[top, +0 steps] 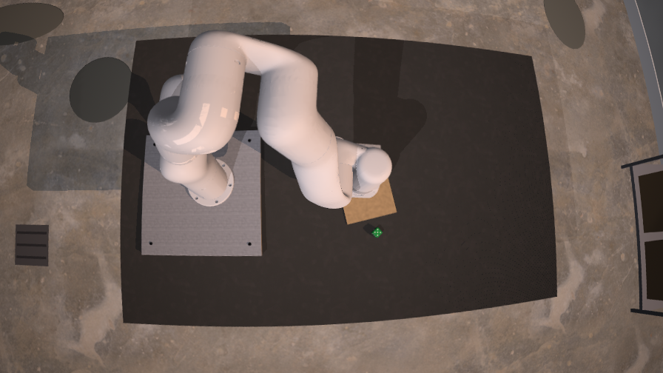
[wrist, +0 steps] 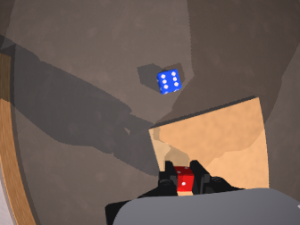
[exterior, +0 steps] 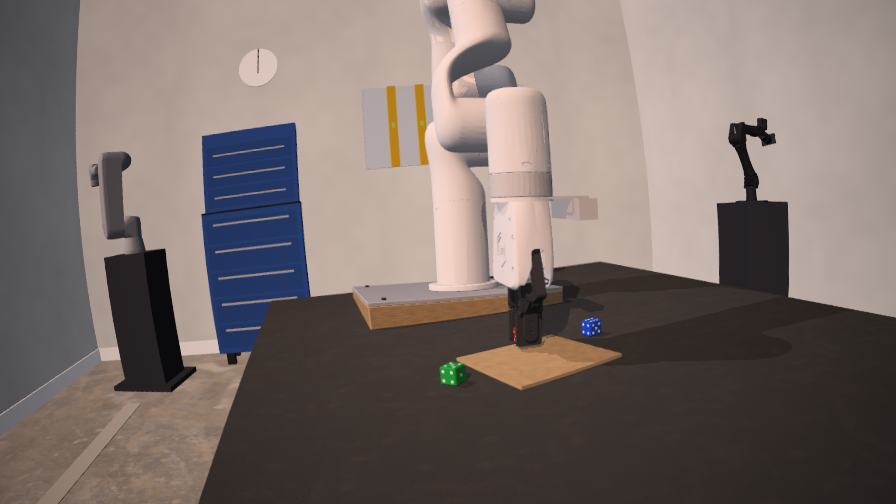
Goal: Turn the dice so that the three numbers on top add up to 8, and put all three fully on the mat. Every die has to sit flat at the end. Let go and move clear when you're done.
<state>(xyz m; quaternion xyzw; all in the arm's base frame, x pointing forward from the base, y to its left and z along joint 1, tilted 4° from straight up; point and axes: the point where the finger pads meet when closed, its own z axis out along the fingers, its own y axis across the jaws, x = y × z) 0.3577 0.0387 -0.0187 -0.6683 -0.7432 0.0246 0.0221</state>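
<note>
Now: the red die 10 mm below my hand. Also, from my hand: tan mat (50 mm ahead, 30 mm below); then green die (100 mm to the right, 90 mm ahead, 20 mm below); then blue die (100 mm to the left, 30 mm behind, 20 mm below).
</note>
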